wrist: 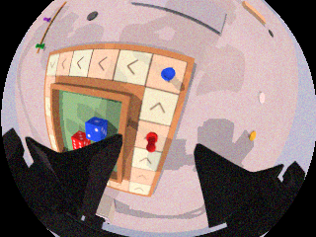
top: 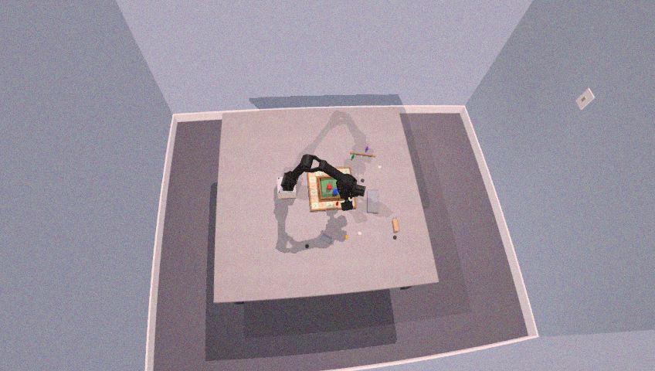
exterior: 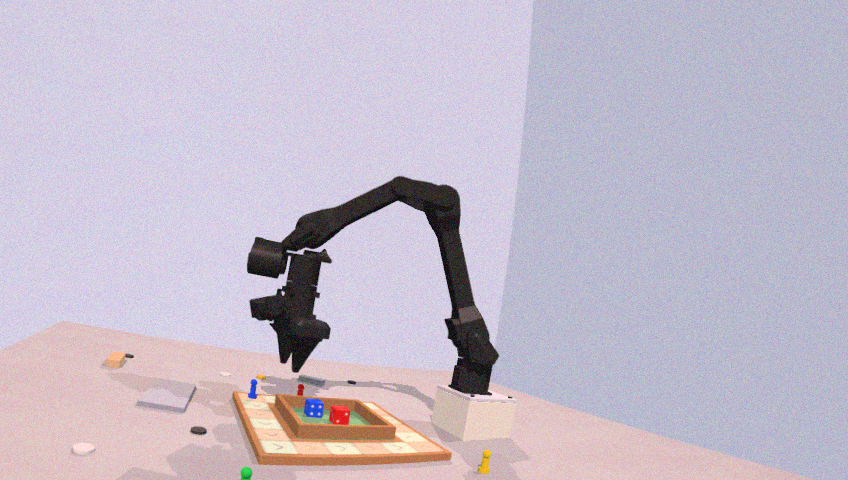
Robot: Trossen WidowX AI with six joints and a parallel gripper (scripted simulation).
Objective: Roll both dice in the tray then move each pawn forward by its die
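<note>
Right now the red pawn is 30 mm behind my gripper tip and 50 mm below it. From my gripper tip the other things lie so: grey slab 200 mm ahead, 30 mm to the left, 70 mm below; then blue pawn 60 mm ahead, 10 mm to the left, 50 mm below; then small grey block 100 mm behind, 220 mm to the right, 70 mm below.
</note>
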